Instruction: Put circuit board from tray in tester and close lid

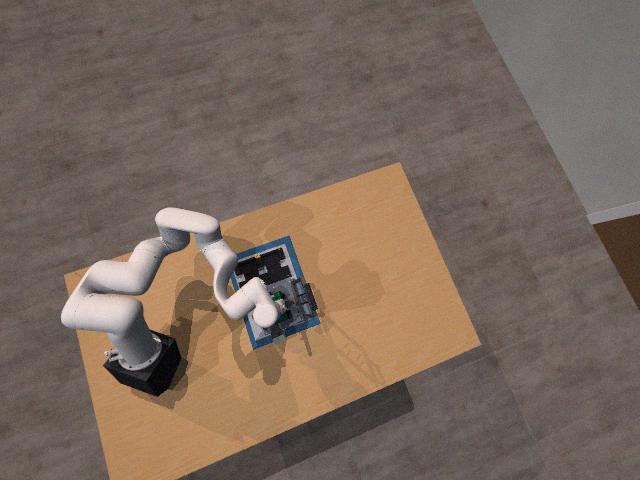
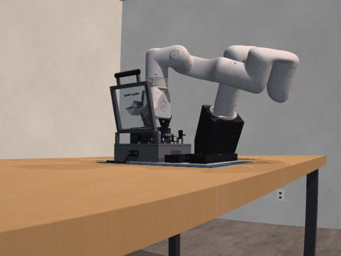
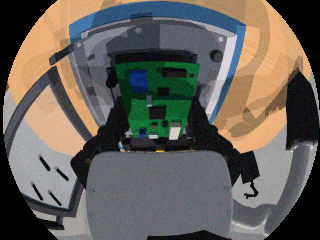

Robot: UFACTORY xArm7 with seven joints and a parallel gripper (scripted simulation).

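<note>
Right now the green circuit board is right at my hand. Also, from my hand: tester plate 1 cm ahead, 1 cm to the left, 2 cm below; then latch hook 7 cm behind, 5 cm to the left; then tester 3 cm ahead, 4 cm to the left, 2 cm above.
</note>
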